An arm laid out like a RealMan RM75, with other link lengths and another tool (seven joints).
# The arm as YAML. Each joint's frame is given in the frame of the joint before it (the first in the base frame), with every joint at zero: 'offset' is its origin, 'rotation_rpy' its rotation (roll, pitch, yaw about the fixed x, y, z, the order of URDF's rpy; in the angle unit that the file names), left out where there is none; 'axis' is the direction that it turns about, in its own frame. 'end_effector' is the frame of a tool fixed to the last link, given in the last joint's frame.
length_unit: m
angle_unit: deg
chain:
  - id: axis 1
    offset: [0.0, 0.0, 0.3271]
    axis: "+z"
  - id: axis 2
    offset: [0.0, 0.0, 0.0]
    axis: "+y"
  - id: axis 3
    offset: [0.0, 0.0, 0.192]
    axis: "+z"
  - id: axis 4
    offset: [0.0, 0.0, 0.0]
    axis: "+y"
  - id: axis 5
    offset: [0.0, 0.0, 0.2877]
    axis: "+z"
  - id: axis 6
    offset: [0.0, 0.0, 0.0]
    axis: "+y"
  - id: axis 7
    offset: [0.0, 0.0, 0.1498]
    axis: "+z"
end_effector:
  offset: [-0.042, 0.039, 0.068]
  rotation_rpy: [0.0, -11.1, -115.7]
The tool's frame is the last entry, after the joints.
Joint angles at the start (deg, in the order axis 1, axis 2, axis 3, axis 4, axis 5, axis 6, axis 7):
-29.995 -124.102 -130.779 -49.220 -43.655 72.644 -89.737
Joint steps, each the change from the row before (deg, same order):
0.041 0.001 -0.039 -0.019 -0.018 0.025 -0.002
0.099 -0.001 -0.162 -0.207 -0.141 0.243 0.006
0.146 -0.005 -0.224 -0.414 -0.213 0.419 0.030
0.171 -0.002 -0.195 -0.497 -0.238 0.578 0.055
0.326 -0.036 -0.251 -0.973 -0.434 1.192 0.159
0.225 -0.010 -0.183 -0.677 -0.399 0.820 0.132
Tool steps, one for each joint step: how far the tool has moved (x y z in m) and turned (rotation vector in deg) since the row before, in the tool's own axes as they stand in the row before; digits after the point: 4 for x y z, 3 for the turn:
0.0001 -0.0002 -0.0002 -0.039 0.001 -0.054
-0.0003 0.0005 -0.0010 -0.214 -0.095 -0.068
-0.0005 0.0012 -0.0018 -0.318 -0.141 0.006
-0.0009 0.0012 -0.0021 -0.271 -0.246 0.075
-0.0024 0.0021 -0.0036 -0.366 -0.589 0.284
-0.0017 0.0018 -0.0026 -0.342 -0.422 0.224

